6 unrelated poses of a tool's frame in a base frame.
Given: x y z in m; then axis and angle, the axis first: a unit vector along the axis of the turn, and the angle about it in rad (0 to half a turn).
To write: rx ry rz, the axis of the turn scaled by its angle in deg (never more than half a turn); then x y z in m. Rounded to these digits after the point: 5 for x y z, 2 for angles.
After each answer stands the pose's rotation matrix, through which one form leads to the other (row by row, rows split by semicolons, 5 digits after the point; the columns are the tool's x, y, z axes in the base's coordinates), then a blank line. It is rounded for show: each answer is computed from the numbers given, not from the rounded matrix.
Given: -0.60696, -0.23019, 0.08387, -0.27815, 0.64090, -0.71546, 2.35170
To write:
-37.48, 86.36, -96.40, -0.60696, -0.23019, 0.08387
-0.57209 0.20442 0.79430; -0.81193 -0.00403 -0.58375; -0.11613 -0.97887 0.16828

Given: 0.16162, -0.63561, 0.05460, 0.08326, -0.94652, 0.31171, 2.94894
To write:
14.07, -159.93, 52.67, 0.16162, -0.63561, 0.05460
-0.96776 -0.21584 -0.12980; -0.09648 0.79373 -0.60057; 0.23265 -0.56868 -0.78897

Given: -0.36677, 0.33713, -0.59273, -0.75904, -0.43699, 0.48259, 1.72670
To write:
-75.09, -43.23, 47.74, -0.36677, 0.33713, -0.59273
0.51033 -0.09354 -0.85488; 0.85994 0.06534 0.50620; 0.00851 -0.99347 0.11378

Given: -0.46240, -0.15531, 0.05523, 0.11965, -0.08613, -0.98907, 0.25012
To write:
1.71, -1.23, -14.17, -0.46240, -0.15531, 0.05523
0.96933 0.24449 -0.02500; -0.24514 0.96911 -0.02697; 0.01764 0.03227 0.99932

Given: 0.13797, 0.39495, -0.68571, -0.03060, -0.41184, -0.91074, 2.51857
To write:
-4.42, -59.43, -131.42, 0.13797, 0.39495, -0.68571
-0.81042 0.55425 -0.18980; -0.50857 -0.50476 0.69755; 0.29081 0.66184 0.69094

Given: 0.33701, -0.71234, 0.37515, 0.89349, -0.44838, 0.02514, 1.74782
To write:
89.48, -44.90, 2.52, 0.33701, -0.71234, 0.37515
0.76281 -0.49592 -0.41495; -0.44643 0.06035 -0.89278; 0.46779 0.86627 -0.17536

